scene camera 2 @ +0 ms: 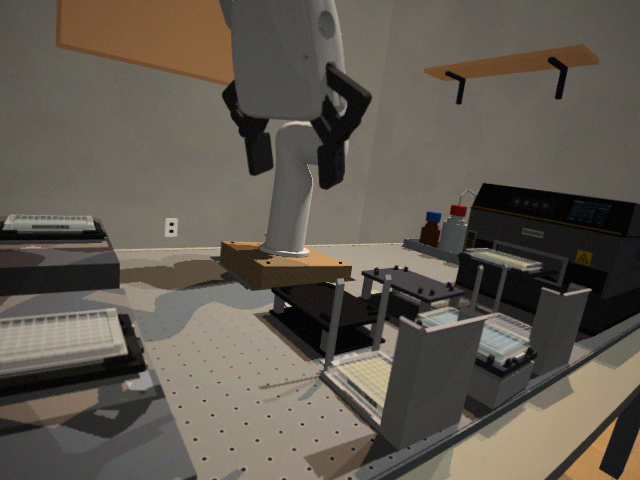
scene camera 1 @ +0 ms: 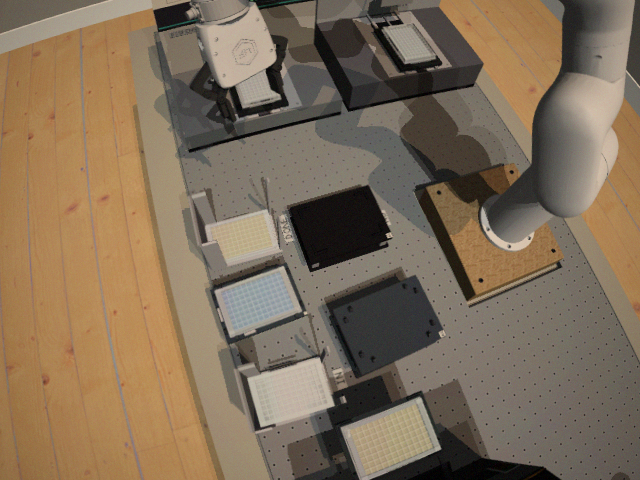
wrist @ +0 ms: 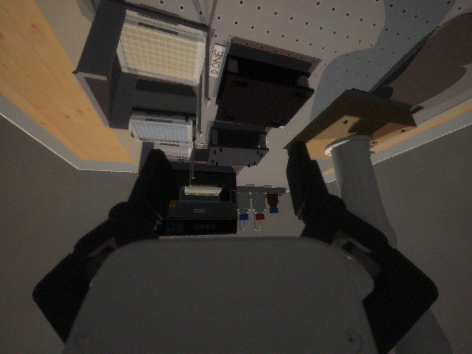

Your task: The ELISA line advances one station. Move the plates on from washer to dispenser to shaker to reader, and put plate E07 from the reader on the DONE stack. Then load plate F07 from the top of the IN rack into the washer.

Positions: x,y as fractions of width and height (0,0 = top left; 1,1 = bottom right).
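There is my gripper, visible to me in scene camera 2 (0.46,0.37), in the wrist view (0.48,0.45), and in scene camera 1 (0.40,0.22) as well. A bluish plate is here too. I find that plate in scene camera 1 (0.41,0.62), in scene camera 2 (0.79,0.72) and in the wrist view (0.31,0.36).
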